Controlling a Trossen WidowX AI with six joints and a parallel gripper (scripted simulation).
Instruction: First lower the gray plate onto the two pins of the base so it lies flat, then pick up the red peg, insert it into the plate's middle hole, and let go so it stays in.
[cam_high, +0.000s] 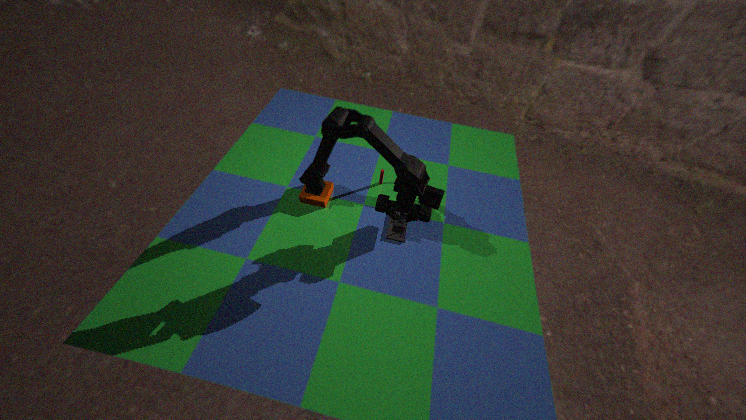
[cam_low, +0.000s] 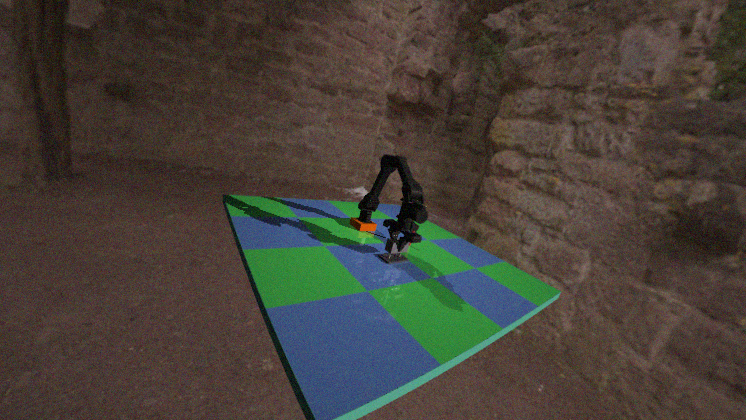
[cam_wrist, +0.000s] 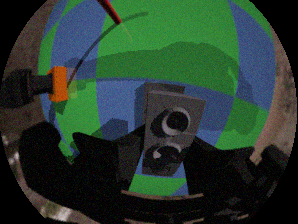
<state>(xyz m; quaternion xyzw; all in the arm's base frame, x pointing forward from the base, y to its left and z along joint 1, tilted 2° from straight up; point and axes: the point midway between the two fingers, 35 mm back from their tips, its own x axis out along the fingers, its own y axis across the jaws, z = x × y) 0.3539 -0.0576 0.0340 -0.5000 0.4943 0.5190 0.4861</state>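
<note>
My gripper tip is now 110 mm past the red peg, 190 mm to the right of it and 10 mm above it. Also, from my gripper tip: gray plate (30 mm above).
</note>
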